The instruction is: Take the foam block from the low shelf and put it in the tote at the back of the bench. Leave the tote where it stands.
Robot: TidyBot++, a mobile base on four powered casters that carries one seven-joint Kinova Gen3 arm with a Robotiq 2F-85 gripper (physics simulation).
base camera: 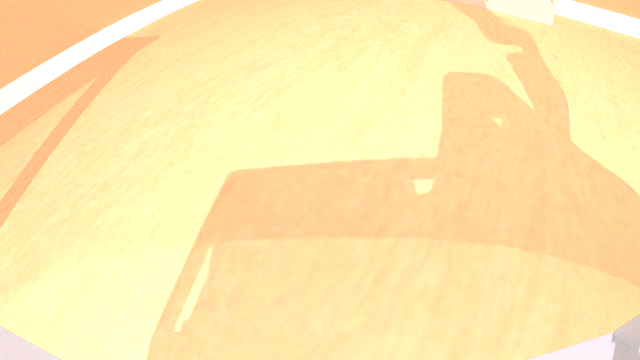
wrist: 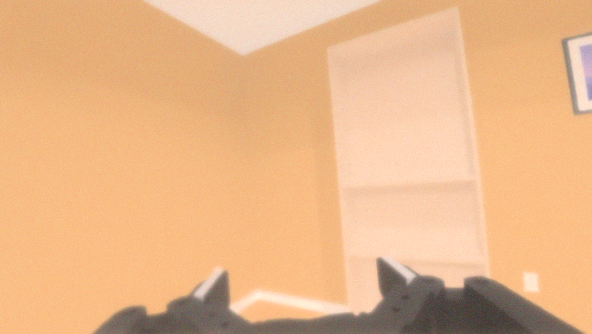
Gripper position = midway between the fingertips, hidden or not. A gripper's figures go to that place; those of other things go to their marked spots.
My gripper point(wrist: 303, 280) is 16 cm from the lens. A tall white shelf unit point(wrist: 408, 171): 193 cm from the lens.
